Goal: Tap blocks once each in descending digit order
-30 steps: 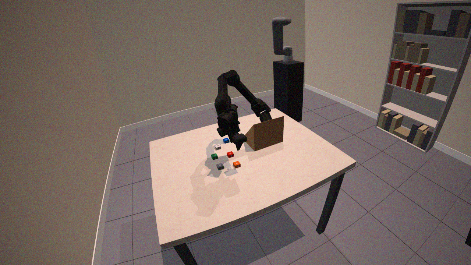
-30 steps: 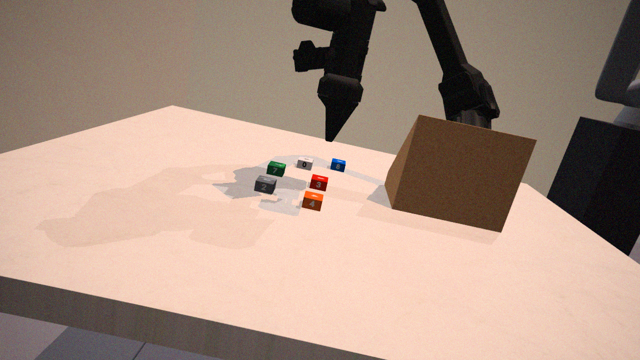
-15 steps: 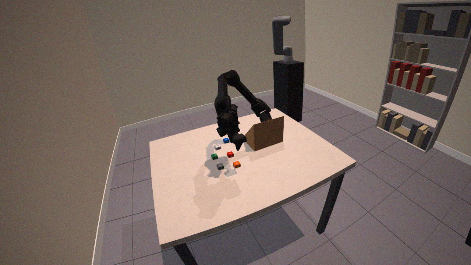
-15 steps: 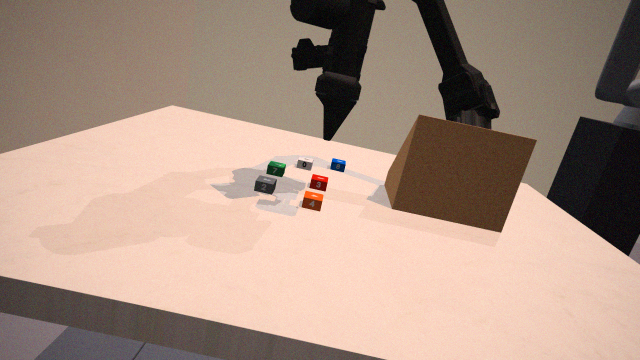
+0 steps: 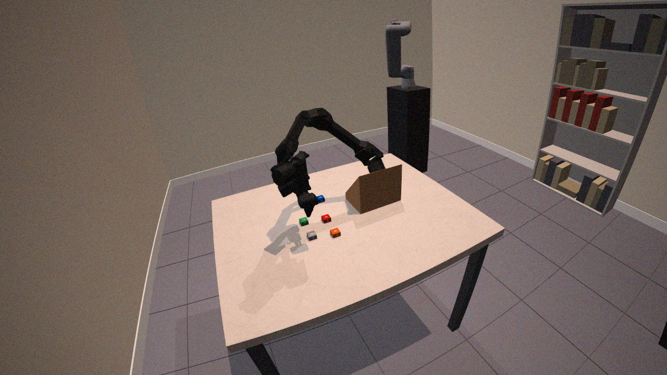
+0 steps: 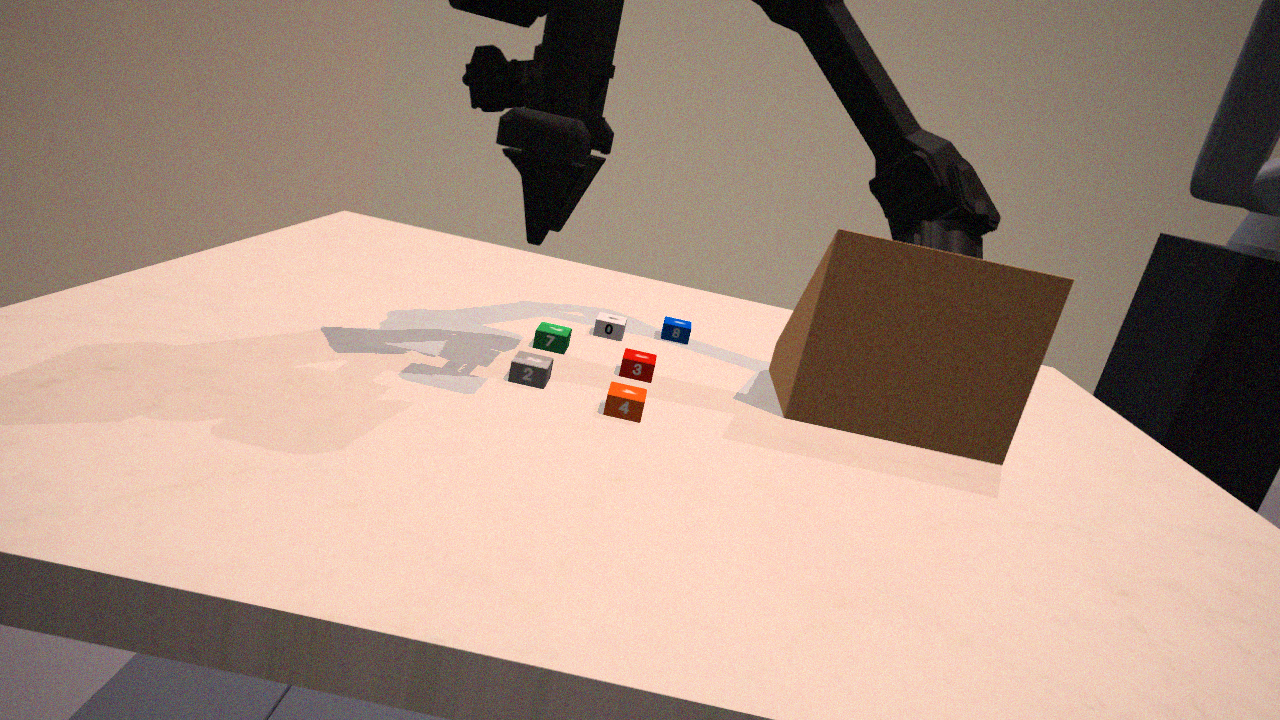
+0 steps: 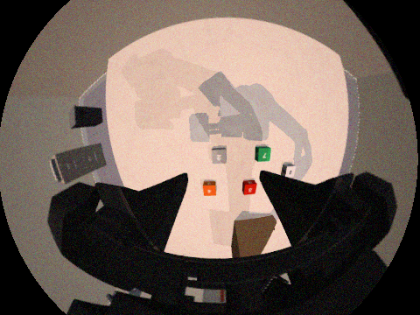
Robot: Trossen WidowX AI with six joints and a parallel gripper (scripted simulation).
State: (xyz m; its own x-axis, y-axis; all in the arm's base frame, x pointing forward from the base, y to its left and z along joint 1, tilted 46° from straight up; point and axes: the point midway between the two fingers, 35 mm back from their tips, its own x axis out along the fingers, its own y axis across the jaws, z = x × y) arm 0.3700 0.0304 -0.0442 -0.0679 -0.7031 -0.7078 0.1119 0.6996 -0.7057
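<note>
Right now my gripper tip is 220 mm to the left of the blue 8 block, 160 mm past it and 120 mm above it. Also, from my gripper tip: green block: 120 mm below, 100 mm to the right, 20 mm behind; then orange block: 120 mm below, 90 mm behind, 40 mm to the left; then grey block: 120 mm below, 10 mm behind.
</note>
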